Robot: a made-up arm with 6 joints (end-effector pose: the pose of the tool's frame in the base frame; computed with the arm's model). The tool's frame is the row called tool. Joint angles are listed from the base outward.
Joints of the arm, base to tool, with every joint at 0 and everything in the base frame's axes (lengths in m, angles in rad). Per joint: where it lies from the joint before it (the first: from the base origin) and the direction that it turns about. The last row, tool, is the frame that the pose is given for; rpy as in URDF.
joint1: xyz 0 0 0.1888 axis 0 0 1
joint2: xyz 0 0 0 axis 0.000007 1 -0.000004
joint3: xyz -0.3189 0 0.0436 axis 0.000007 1 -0.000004
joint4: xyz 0.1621 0 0.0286 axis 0.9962 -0.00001 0.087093
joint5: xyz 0 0 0 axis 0.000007 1 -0.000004
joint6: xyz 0.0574 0 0.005 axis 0.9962 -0.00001 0.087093
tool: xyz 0 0 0 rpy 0 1.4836 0
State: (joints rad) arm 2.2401 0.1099 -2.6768 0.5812 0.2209 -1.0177
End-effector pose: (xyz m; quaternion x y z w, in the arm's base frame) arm 0.3101 -0.4031 0.3669 0.4099 -0.1503 0.6860 0.5821
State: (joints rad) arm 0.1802 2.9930 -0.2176 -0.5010 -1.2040 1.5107
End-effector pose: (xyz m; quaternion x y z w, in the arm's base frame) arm 0.1752 0.0582 0.0567 -0.5197 -0.8225 -0.1822 0.1423
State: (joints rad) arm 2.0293 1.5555 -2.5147 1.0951 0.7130 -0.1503
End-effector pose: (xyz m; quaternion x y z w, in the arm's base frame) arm -0.0943 0.1153 0.6865 0.4617 -0.1856 -0.8674 0.0079
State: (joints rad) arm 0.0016 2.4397 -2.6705 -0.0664 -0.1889 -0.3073
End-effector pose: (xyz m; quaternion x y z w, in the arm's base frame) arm 0.4733 0.0015 0.4543 -0.0996 0.4975 -0.1558 0.8475
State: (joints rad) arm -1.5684 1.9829 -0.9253 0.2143 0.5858 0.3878
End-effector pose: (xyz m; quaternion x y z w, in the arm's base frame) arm 0.0074 -0.2736 0.2792 0.8742 0.4818 0.0456 0.0393
